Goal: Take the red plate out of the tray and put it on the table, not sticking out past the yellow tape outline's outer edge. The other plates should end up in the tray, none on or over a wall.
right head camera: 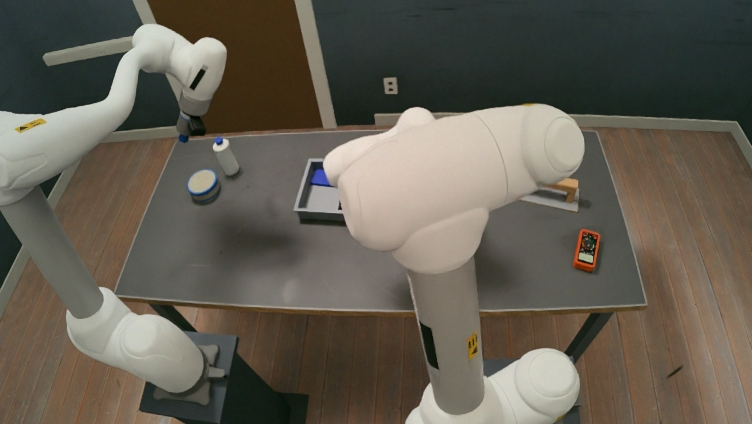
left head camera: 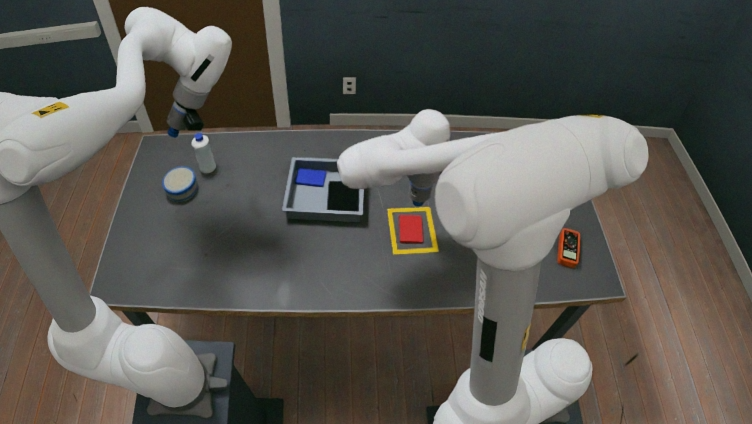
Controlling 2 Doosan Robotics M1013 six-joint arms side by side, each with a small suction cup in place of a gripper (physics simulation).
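Places are measured from the left arm's base along level axes (x ahead, y left, z up), in millimetres.
Pixels of known places: left end effector, tool point: [right head camera: 183,139] [left head camera: 172,134]; right end effector, tool point: [left head camera: 417,202]; left arm's base, origin of the base link: [right head camera: 187,373] [left head camera: 182,385].
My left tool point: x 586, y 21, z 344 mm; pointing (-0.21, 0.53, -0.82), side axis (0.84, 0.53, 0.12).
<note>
For each thing: its top centre in the pictures, then the offset to it from my left tool point. "spot": a spot on its surface instead.
- red plate, middle of its top: [left head camera: 410,227] dx -100, dy -677, dz -335 mm
- yellow tape outline, surface spot: [left head camera: 415,251] spot: dx -181, dy -683, dz -343 mm
- tray, middle of its top: [left head camera: 325,184] [right head camera: 337,184] dx +50, dy -417, dz -294 mm
- blue plate, middle of its top: [left head camera: 310,176] [right head camera: 326,177] dx +118, dy -367, dz -331 mm
- black plate, middle of its top: [left head camera: 342,197] dx +23, dy -471, dz -331 mm
- white bottle, middle of its top: [left head camera: 198,135] [right head camera: 218,139] dx +191, dy +3, dz -188 mm
- round tin, middle of its top: [left head camera: 178,179] [right head camera: 201,181] dx +96, dy +82, dz -292 mm
- orange multimeter, middle of its top: [right head camera: 588,247] [left head camera: 571,244] dx -206, dy -1186, dz -311 mm
- wooden-handled trowel, middle of its top: [right head camera: 553,178] dx +25, dy -1107, dz -261 mm
The red plate [left head camera: 411,229] lies flat on the table inside the yellow tape outline [left head camera: 415,251], with dark table on all sides of it. The tray [left head camera: 315,216] [right head camera: 320,216] holds a blue plate [left head camera: 311,177] [right head camera: 320,178] at its back left and a black plate [left head camera: 342,195] at its front right. The black plate's right back part is hidden by my right arm. My right suction gripper [left head camera: 417,203] is empty, above the table just behind the outline; my arm hides it in the right head camera. My left suction gripper [left head camera: 173,132] [right head camera: 183,138] is empty, high at the back left.
A white bottle [left head camera: 204,155] [right head camera: 226,158] and a round tin [left head camera: 180,182] [right head camera: 203,184] stand on the left of the table. An orange multimeter [left head camera: 569,247] [right head camera: 586,250] lies at the right. A wooden-handled trowel [right head camera: 567,185] is partly hidden behind my right arm.
</note>
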